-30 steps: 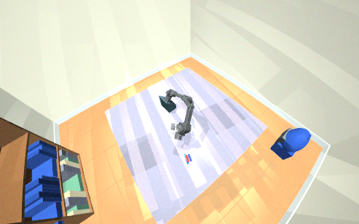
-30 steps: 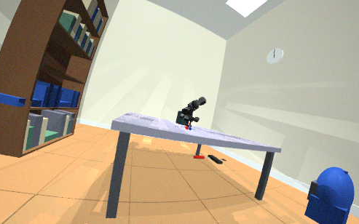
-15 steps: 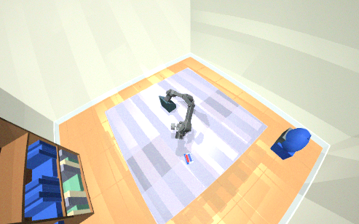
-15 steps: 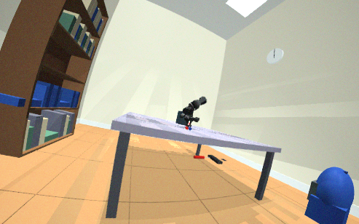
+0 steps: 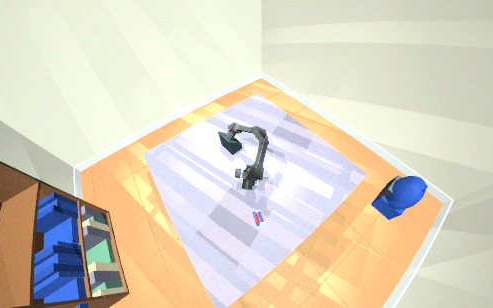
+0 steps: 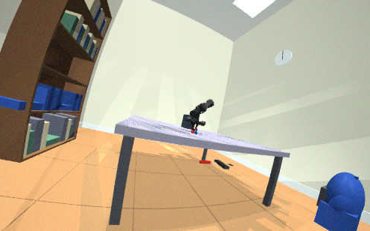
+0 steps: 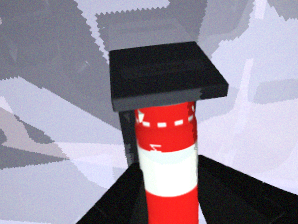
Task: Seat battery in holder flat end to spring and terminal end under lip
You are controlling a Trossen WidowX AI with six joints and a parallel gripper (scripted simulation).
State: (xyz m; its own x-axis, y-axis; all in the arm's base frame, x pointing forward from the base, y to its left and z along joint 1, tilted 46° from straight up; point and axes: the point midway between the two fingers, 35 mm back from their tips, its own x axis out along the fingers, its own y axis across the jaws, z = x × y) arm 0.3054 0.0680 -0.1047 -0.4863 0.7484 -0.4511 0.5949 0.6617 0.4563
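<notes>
The battery lies 10 mm above my gripper tip.
</notes>
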